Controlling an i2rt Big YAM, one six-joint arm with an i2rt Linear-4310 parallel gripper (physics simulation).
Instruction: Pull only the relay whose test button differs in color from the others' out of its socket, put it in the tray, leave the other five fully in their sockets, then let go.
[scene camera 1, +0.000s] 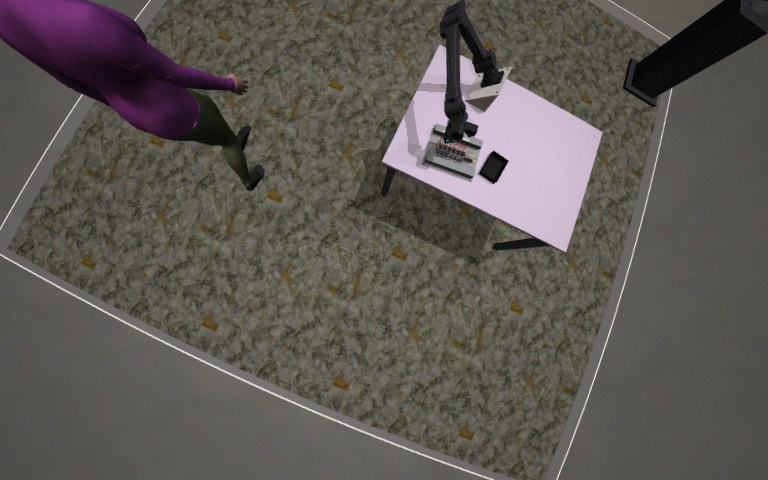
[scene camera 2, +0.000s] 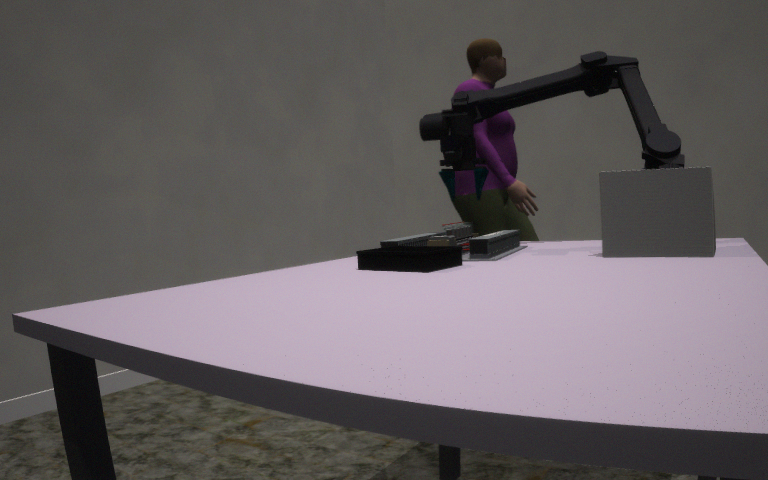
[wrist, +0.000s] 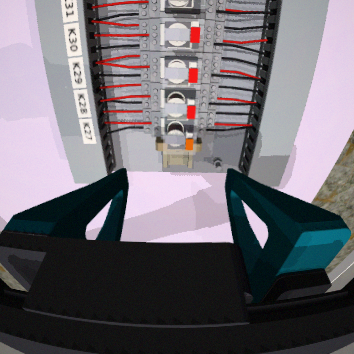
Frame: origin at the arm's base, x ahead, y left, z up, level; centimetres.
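Seen in the pictures: gripper, between the fingertips: (scene camera 1: 447, 137) (scene camera 2: 465, 200) (wrist: 176, 176); arm's base, origin of its link: (scene camera 1: 492, 80) (scene camera 2: 669, 202).
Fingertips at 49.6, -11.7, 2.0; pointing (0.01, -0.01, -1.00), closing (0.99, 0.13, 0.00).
Observation:
Offsets run from my fingertips to a thing's top centre, as dx, dy, dz. "spot": to the spot under its first point. Level surfaces: height alone.
In the wrist view a row of relays stands in sockets. The relay with the orange test button {+0.3, -0.4, -5.1} (wrist: 189, 144) is at the near end, beside label K27. The neighbouring relays, such as the one beside K28 {+0.0, +2.4, -5.1} (wrist: 191, 111), the one beside K29 {-0.3, +5.1, -5.1} (wrist: 193, 75) and the one beside K30 {-0.6, +7.9, -5.1} (wrist: 195, 35), have red buttons. All these appear seated. My gripper (wrist: 176, 176) (scene camera 2: 464, 198) is partly open and empty, with its fingers pointing down well above the relay panel (scene camera 1: 447, 169). The black tray {-3.2, +34.2, -8.5} (scene camera 1: 493, 166) (scene camera 2: 409, 260) lies beside the panel and looks empty from above.
Grey wire ducts (wrist: 294, 60) (scene camera 2: 494, 243) run along both sides of the relay row, with red and black wires between. A tan end clamp {spot: +0.9, -5.7, -11.6} (wrist: 177, 158) sits at the row's near end. A grey box (scene camera 2: 656, 212) stands under the arm's base. A person (scene camera 1: 130, 79) (scene camera 2: 495, 130) stands beyond the table {dz -12.0} (scene camera 1: 543, 186).

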